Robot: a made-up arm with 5 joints.
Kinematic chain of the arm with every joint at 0, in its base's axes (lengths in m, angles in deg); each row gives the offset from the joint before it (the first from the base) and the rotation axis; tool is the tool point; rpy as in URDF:
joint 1: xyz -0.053 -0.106 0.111 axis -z
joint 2: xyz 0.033 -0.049 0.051 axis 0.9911 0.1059 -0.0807
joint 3: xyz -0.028 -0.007 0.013 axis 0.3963 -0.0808 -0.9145
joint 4: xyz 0 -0.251 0.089 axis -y
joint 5: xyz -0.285 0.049 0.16 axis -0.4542 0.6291 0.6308
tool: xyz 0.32 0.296 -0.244 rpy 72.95 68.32 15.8
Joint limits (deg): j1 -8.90..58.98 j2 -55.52..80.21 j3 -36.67..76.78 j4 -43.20..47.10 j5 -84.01..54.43
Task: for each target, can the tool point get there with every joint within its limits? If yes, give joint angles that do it. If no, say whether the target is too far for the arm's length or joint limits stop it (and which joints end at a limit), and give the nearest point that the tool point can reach.
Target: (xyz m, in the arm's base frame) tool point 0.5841 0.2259 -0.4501
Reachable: no: joint limits stop it (at a limit: joint 1, joint 3, joint 5) | nearest point 0.1360 0.0878 -0.0868 | short by 0.593 m
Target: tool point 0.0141 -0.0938 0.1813
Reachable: yes | joints 22.92 15.63 10.68 17.14 6.04
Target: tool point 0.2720 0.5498 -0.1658
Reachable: no: joint limits stop it (at a limit: joint 1, joint 3, joint 4, joint 5) | nearest point 0.1095 0.2459 -0.0197 | short by 0.374 m
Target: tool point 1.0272 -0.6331 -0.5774
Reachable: no: too far | nearest point 0.3813 -0.4496 -0.1129 | short by 0.816 m
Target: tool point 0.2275 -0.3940 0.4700
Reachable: yes | joints 13.57 13.15 -16.41 -19.90 -64.39
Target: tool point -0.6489 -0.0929 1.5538
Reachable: no: too far | nearest point -0.3233 -0.1205 0.7401 | short by 0.877 m
